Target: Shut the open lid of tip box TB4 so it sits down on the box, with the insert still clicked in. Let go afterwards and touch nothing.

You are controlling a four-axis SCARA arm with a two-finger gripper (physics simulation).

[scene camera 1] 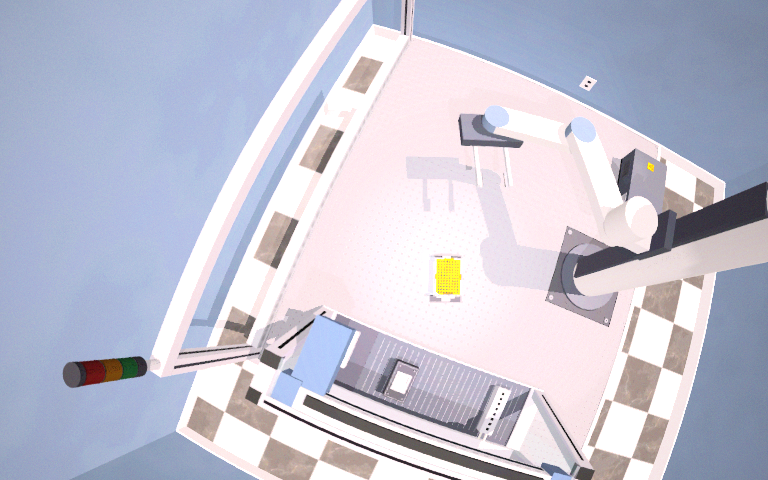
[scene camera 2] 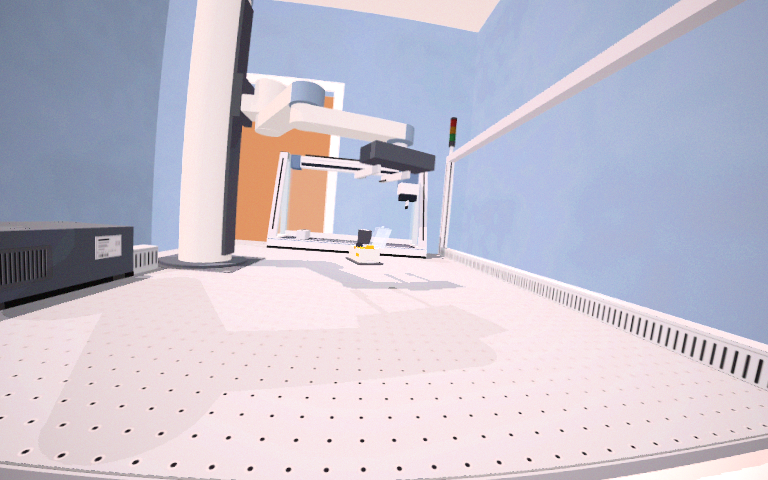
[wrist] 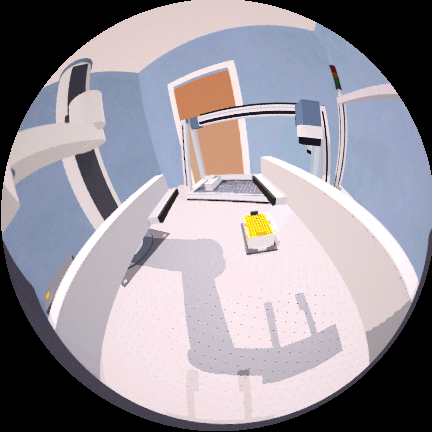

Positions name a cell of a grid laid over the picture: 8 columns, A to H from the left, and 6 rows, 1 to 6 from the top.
Scene:
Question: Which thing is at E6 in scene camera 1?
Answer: A slatted deck.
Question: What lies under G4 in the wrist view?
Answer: The gripper.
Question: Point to a yellow perforated insert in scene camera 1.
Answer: At E4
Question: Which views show the gripper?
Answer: Scene camera 1, scene camera 2 and the wrist view: all of them.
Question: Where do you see a grey control cabinet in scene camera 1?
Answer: G3

